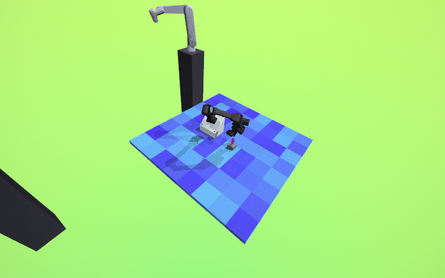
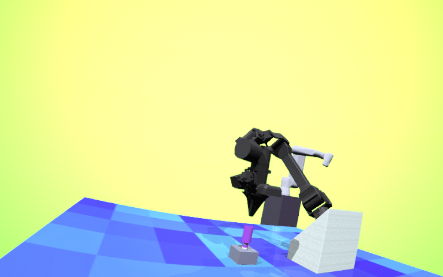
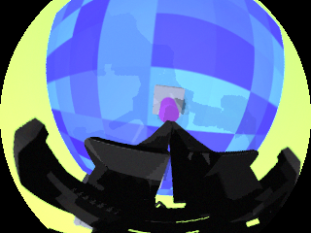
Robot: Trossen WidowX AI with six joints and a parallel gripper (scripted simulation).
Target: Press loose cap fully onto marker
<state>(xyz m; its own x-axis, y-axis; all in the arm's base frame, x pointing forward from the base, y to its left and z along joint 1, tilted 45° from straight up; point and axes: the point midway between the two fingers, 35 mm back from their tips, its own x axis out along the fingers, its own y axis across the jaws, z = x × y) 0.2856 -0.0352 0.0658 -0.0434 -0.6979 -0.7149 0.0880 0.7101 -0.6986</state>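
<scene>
Right now the purple cap is 50 mm below my gripper tip. From my gripper tip the other things lie so: grey holder block 120 mm below.
</scene>
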